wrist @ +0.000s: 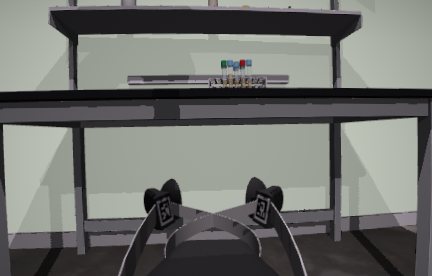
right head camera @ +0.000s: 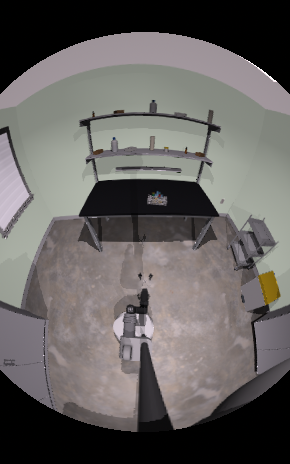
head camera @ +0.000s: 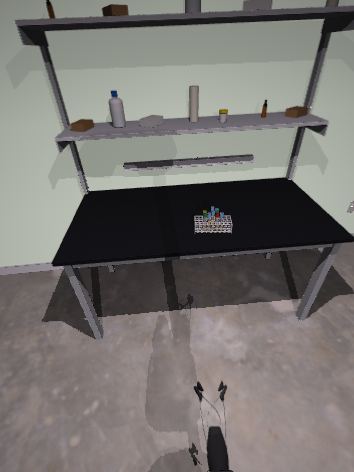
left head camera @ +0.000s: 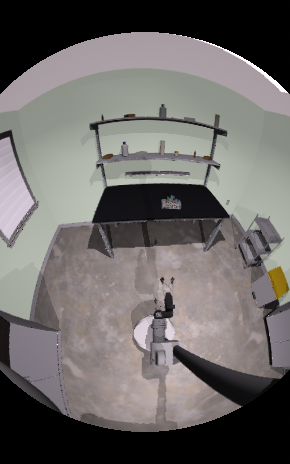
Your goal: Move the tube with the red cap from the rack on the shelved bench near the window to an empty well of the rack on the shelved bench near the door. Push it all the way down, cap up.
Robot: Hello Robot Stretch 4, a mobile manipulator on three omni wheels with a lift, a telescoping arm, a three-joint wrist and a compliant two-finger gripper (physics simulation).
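Places are measured from the robot's base along level axes (x ahead, y left, z up), in metres.
Pixels of known places: gripper, between the fingertips: (wrist: pixel 213 194) (right head camera: pixel 145 272) (head camera: pixel 209 381) (left head camera: pixel 166 276).
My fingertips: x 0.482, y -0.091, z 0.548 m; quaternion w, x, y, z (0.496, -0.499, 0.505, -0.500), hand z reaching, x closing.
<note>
For each thing: its top centre in the pictures, then the offset to it from my fingertips. "pt": a spot on its surface instead.
- tube with the red cap, a spot on its surface: (wrist: pixel 242 63) (head camera: pixel 217 216) pt dx +0.665, dy -0.109, dz +0.293 m
- wire rack, centre of its top: (wrist: pixel 236 80) (head camera: pixel 212 220) (right head camera: pixel 156 197) (left head camera: pixel 170 201) dx +0.706, dy -0.093, dz +0.245 m
- blue-capped bottle, centre of its top: (head camera: pixel 113 90) (left head camera: pixel 123 141) (right head camera: pixel 113 136) dx +1.126, dy +0.415, dz +0.822 m
- beige cylinder, centre of its top: (head camera: pixel 194 86) dx +1.171, dy -0.021, dz +0.822 m
- yellow-topped bin, centre of its top: (right head camera: pixel 270 285) (left head camera: pixel 279 280) dx -0.275, dy -1.618, dz -0.125 m
The tube with the red cap (wrist: pixel 242 63) (head camera: pixel 217 215) stands upright in a wire rack (head camera: pixel 213 231) (left head camera: pixel 171 205) (right head camera: pixel 157 202), between blue-capped tubes, with a green-capped tube at the left. The rack stands on the black top of a shelved bench (head camera: pixel 125 225) (left head camera: pixel 125 202) (right head camera: pixel 115 197) (wrist: pixel 50 95), right of its middle. My gripper (head camera: pixel 210 390) (left head camera: pixel 167 280) (right head camera: pixel 145 276) (wrist: pixel 213 194) is open and empty. It is in front of the bench, apart from it, and lower than the bench top in the wrist view. The second rack does not show in these views.
Shelves above the bench hold a blue-capped bottle (head camera: pixel 117 111), a beige cylinder (head camera: pixel 194 104) and boxes. A window (left head camera: pixel 15 190) (right head camera: pixel 12 182) is on the left wall. A wire cart (left head camera: pixel 248 262) and a yellow-topped bin (left head camera: pixel 278 283) stand at the right, grey cabinets (left head camera: pixel 35 355) at the left.
</note>
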